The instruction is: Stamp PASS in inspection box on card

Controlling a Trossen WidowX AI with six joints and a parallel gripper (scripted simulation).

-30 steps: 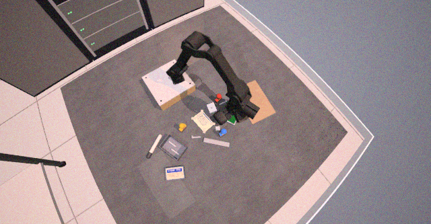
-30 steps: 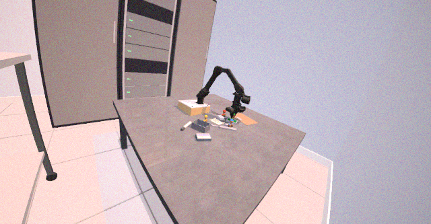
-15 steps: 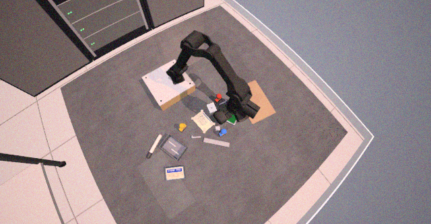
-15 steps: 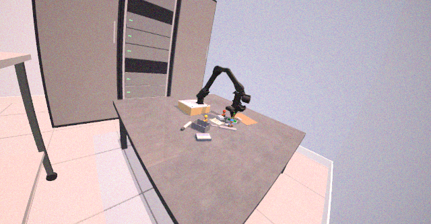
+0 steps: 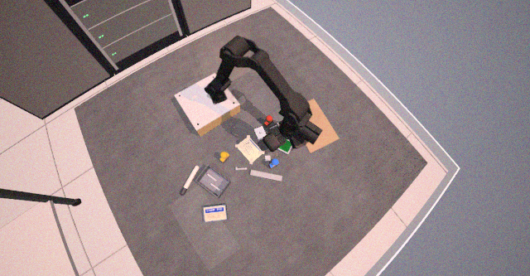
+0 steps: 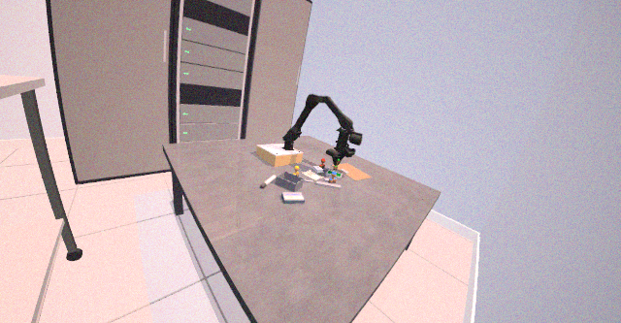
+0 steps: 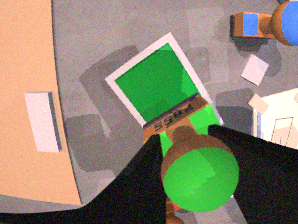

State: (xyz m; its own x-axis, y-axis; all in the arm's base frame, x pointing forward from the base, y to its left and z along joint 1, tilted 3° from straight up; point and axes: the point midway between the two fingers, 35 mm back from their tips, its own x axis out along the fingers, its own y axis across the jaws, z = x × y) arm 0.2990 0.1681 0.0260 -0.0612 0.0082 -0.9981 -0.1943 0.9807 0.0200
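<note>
The cream card is 40 mm behind my gripper tip, 130 mm to the right of it and 70 mm below it. From my gripper tip the other things lie so: blue stamp (70 mm ahead, 70 mm to the right, 50 mm below); then green stamp (right at my gripper tip); then green ink pad (70 mm below).
</note>
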